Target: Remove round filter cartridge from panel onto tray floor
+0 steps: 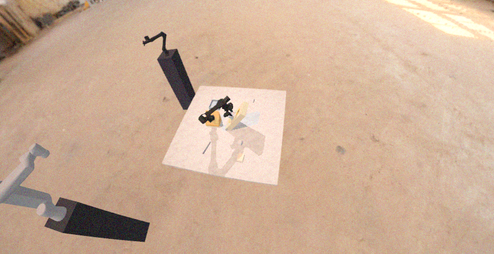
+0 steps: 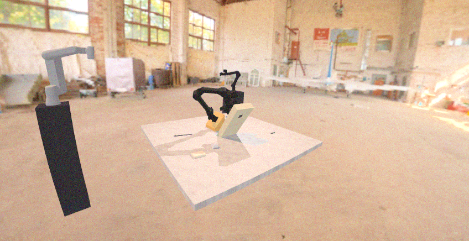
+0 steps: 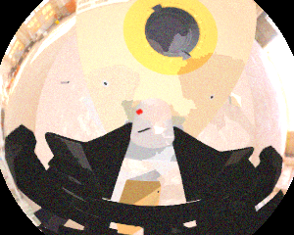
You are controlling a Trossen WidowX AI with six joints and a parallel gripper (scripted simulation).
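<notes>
The pale yellow service panel is 4 cm ahead of my gripper tip, 2 cm below it and 1 cm to the right of it. From my gripper tip the other things lie so: round filter cartridge: right at my gripper tip; blue-rimmed tray: 32 cm to the left, 30 cm behind, 18 cm below; small cream block: 44 cm to the right, 19 cm below, 10 cm ahead.
</notes>
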